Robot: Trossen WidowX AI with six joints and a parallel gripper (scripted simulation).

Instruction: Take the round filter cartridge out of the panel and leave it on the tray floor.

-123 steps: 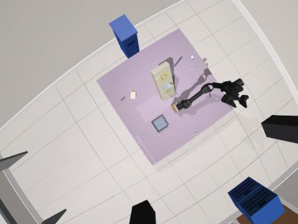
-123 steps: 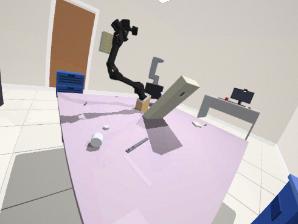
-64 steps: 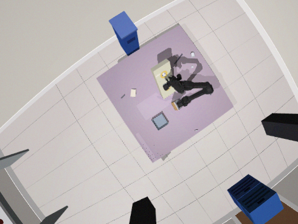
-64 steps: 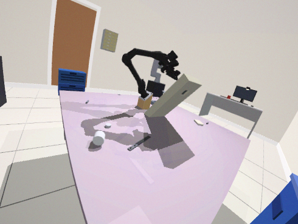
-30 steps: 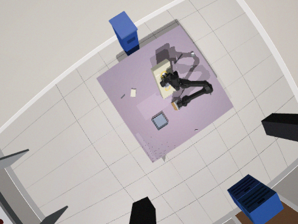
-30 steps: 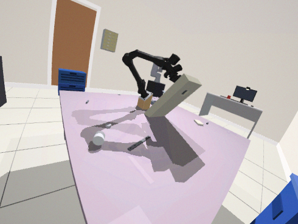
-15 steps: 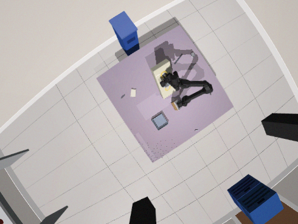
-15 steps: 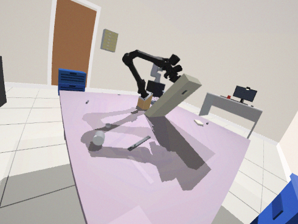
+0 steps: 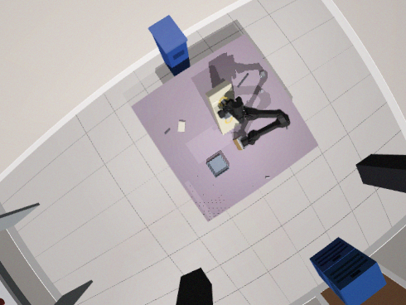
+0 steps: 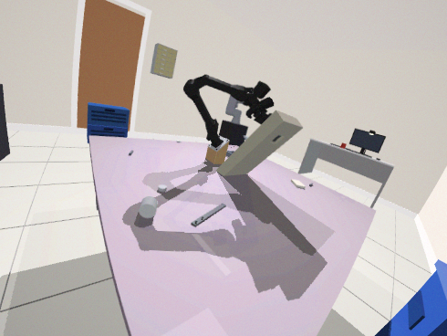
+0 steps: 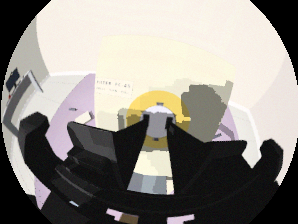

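The round filter cartridge lies 2 cm ahead of my gripper tip and 1 cm below it. From my gripper tip the other things lie so: grey tray 42 cm behind, 28 cm below, 25 cm to the left; then cream block 36 cm to the left, 28 cm below, 4 cm ahead.
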